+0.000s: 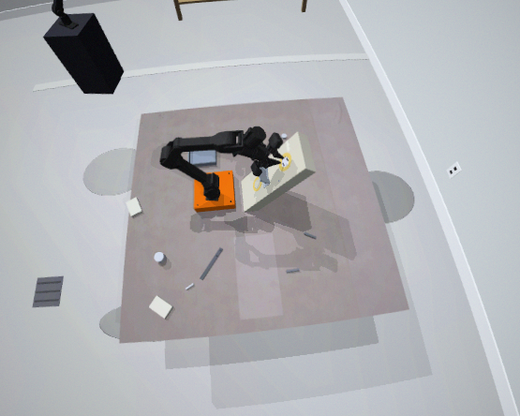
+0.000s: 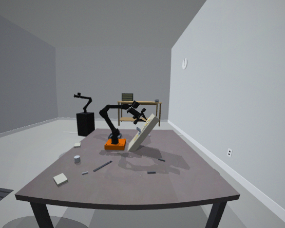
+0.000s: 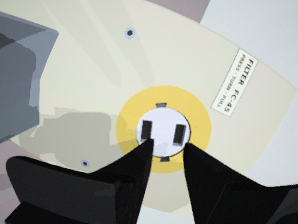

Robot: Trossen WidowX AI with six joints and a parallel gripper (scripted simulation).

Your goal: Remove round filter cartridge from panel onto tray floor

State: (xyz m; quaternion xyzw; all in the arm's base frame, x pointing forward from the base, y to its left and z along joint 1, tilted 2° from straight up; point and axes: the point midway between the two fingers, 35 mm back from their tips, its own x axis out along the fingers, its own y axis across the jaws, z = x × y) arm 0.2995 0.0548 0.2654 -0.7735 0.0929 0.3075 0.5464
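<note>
The round white filter cartridge is 3 cm ahead of my gripper tip and 2 cm below it. Round my gripper tip: grey-blue tray 44 cm behind, 19 cm to the left, 29 cm below; then grey bracket 7 cm behind, 2 cm to the right, 11 cm below.
</note>
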